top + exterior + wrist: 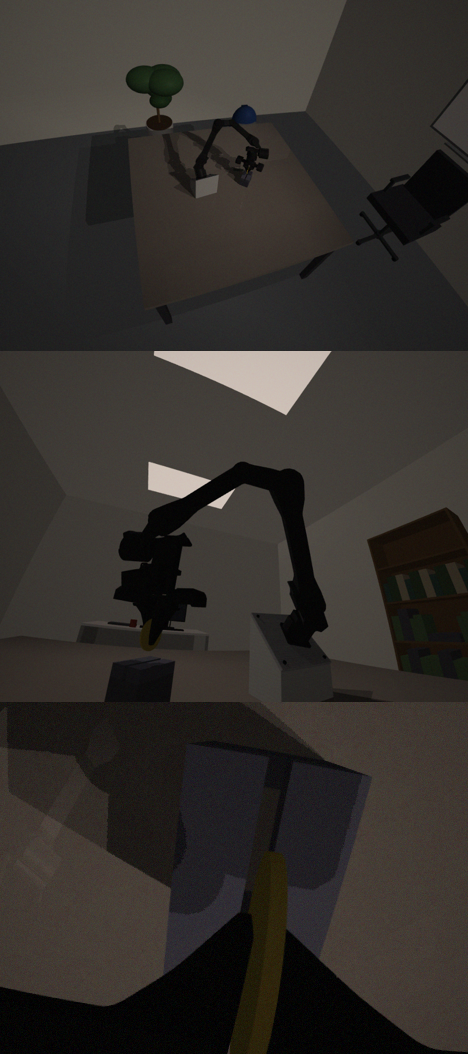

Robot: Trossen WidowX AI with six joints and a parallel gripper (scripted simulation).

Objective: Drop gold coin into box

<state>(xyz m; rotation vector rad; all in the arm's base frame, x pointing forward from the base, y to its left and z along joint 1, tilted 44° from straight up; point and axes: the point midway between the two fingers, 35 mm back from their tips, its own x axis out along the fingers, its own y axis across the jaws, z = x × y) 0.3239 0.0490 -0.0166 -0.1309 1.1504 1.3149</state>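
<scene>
My gripper tip is 2 cm below the gold coin.
</scene>
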